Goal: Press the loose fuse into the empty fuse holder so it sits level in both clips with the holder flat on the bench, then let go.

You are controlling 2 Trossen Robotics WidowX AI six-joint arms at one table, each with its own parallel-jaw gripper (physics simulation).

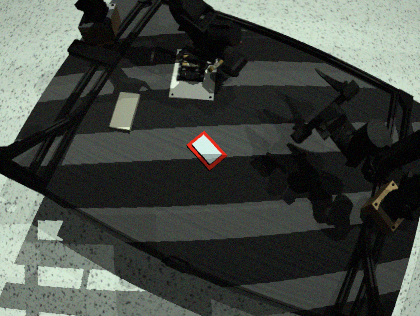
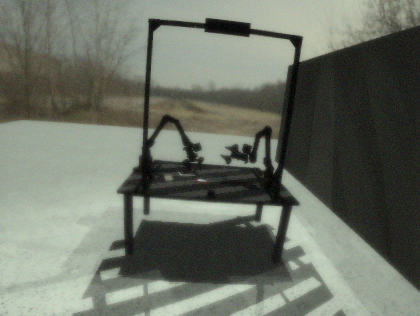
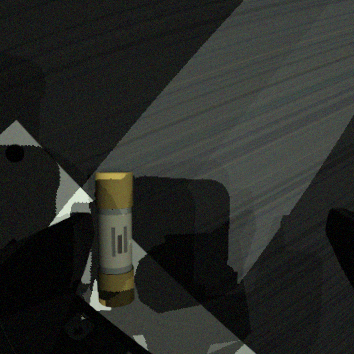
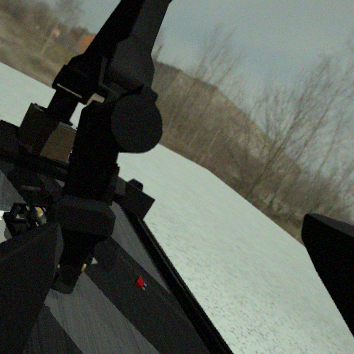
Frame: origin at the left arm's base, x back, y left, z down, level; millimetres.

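Seen in the pictures: left gripper, between the fingertips: point(image 2: 195, 169) point(image 3: 210, 222) point(image 4: 70, 269); right gripper, between the fingertips: point(image 1: 300, 82) point(image 2: 222, 151) point(image 4: 183, 230); left arm's base, origin of its link: point(image 1: 96, 15) point(image 4: 56, 116); right arm's base, origin of its link: point(image 1: 393, 205) point(image 2: 268, 176).
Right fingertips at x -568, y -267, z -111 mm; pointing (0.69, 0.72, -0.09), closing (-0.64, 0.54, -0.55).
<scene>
Pixels of each thing's middle, then the offset from my right fingertips to it. "spot": a spot on its surface instead.
- loose fuse, middle of its body: point(image 3: 114, 236) point(image 1: 215, 66) dx +192, dy +158, dz +211 mm
- black fuse holder, middle of its body: point(image 4: 35, 228) point(image 1: 194, 70) point(image 2: 186, 170) dx +250, dy +130, dz +202 mm
- white base plate, a spot on its surface: point(image 3: 168, 326) spot: dx +206, dy +107, dz +218 mm
- red frame, middle of its body: point(image 1: 206, 150) point(image 2: 201, 181) dx +192, dy -102, dz +213 mm
- pale flat block, middle of its body: point(image 1: 125, 111) dx +428, dy -11, dz +212 mm
The loose fuse point(image 1: 215, 66) point(image 3: 114, 239), with brass caps and a pale labelled body, lies tilted at the right edge of the black fuse holder point(image 1: 190, 70) point(image 4: 24, 214). Its lower cap rests on the white base plate point(image 1: 191, 91) point(image 3: 168, 326) point(image 2: 185, 173). It does not lie in the clips. My left gripper point(image 1: 216, 59) point(image 2: 193, 160) is open and hangs just above the fuse, with nothing between its fingers. My right gripper point(image 1: 306, 103) point(image 2: 225, 157) is open and empty, held high over the right side of the table, far from the holder.
A white card in a red frame point(image 1: 206, 150) point(image 2: 202, 181) lies mid-table. A pale flat block point(image 1: 125, 110) lies at the left. A brown box point(image 1: 99, 25) sits at the far left corner. A black gantry frame point(image 2: 146, 125) stands over the table.
</scene>
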